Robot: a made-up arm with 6 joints. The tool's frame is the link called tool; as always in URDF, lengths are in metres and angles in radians. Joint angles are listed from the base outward. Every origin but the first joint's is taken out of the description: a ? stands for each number. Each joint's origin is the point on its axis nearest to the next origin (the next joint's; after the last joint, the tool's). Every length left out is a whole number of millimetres.
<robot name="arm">
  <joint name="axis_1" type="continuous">
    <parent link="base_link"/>
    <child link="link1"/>
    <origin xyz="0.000 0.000 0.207" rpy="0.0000 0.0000 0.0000"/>
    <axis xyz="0 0 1"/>
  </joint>
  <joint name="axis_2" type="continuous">
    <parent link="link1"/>
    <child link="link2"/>
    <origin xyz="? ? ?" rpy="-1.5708 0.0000 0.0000"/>
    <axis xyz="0 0 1"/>
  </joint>
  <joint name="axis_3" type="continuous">
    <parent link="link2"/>
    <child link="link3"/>
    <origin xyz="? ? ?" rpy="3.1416 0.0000 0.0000"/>
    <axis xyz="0 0 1"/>
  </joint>
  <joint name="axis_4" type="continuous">
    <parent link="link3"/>
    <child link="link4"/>
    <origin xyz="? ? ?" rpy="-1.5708 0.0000 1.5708"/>
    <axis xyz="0 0 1"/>
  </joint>
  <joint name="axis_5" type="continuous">
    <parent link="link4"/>
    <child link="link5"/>
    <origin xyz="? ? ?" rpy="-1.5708 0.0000 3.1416"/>
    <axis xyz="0 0 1"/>
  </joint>
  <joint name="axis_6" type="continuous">
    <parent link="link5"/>
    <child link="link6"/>
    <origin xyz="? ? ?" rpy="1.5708 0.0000 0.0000"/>
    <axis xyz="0 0 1"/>
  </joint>
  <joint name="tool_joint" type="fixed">
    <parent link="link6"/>
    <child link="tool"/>
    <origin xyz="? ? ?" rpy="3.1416 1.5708 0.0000"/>
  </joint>
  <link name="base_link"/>
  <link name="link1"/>
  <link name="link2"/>
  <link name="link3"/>
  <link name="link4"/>
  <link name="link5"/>
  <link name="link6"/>
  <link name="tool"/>
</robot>
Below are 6 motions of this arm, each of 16 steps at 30 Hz.
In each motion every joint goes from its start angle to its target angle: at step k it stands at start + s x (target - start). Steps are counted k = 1, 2, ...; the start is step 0. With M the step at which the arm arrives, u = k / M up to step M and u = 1 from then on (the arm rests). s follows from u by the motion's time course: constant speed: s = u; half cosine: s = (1 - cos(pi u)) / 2; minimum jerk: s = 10 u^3 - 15 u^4 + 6 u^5.
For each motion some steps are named. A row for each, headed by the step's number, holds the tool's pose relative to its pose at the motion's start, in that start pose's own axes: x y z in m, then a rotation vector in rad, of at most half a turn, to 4 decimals.
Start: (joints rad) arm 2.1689 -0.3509 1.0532 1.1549 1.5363 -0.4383
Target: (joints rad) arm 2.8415 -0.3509 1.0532 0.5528 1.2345 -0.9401
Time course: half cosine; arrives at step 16
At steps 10, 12, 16:
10: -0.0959 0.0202 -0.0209 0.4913 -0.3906 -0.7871
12: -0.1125 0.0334 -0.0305 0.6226 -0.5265 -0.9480
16: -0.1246 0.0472 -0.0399 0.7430 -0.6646 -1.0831

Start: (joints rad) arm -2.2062 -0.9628 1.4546 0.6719 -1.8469 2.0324
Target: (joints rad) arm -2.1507 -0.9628 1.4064 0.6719 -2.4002 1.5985
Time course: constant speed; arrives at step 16
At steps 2, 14, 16:
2: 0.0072 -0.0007 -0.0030 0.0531 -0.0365 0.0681
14: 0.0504 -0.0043 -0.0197 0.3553 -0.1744 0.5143
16: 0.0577 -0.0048 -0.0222 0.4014 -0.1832 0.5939

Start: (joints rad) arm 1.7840 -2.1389 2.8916 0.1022 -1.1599 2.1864
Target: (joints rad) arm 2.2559 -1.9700 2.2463 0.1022 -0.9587 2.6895
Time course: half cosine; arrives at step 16
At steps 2, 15, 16:
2: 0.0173 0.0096 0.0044 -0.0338 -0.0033 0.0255
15: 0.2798 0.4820 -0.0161 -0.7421 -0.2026 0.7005
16: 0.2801 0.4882 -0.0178 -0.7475 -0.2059 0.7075

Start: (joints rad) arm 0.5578 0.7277 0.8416 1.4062 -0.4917 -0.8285
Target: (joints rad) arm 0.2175 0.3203 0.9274 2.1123 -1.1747 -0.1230
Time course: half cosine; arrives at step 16
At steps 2, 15, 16:
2: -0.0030 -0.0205 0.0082 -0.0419 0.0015 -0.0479
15: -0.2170 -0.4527 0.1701 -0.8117 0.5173 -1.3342
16: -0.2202 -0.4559 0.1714 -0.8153 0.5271 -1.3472

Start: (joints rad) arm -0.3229 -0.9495 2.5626 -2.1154 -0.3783 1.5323
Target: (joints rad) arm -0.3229 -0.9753 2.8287 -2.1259 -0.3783 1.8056
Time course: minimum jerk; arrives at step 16
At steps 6, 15, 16:
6: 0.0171 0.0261 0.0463 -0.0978 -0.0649 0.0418
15: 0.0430 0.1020 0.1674 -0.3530 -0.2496 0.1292
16: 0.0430 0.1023 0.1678 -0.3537 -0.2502 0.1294

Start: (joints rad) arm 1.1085 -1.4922 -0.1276 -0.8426 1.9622 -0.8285
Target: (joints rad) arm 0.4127 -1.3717 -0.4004 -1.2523 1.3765 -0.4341
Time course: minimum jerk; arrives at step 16
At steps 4, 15, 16:
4: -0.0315 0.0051 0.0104 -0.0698 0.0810 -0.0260
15: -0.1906 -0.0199 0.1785 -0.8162 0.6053 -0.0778
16: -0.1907 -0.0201 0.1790 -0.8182 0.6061 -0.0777

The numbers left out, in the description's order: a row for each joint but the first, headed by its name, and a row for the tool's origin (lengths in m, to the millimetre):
axis_2: 0.000 0.000 0.000
axis_3: 0.000 -0.495 0.000
axis_4: 0.661 0.000 0.000
axis_5: 0.000 -0.090 0.000
axis_6: 0.000 0.000 0.000
tool: 0.000 0.000 0.000

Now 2 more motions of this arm.
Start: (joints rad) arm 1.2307 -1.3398 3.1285 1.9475 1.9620 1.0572
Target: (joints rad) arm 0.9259 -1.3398 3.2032 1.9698 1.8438 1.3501
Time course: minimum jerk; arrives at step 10
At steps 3, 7, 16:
3: 0.0210 -0.0037 -0.0205 -0.0789 0.0375 -0.0054
7: 0.0957 -0.0312 -0.1077 -0.3950 0.2054 -0.0065
16: 0.1107 -0.0405 -0.1290 -0.4687 0.2490 -0.0013

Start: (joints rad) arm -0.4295 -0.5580 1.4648 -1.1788 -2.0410 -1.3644
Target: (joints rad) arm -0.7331 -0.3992 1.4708 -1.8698 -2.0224 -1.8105
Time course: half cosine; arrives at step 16
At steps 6, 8, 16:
6: 0.0698 0.0243 0.0401 0.1104 0.1347 -0.0267
8: 0.1106 0.0345 0.0666 0.1843 0.2174 -0.0467
16: 0.2054 0.0450 0.1399 0.3896 0.4301 -0.1083

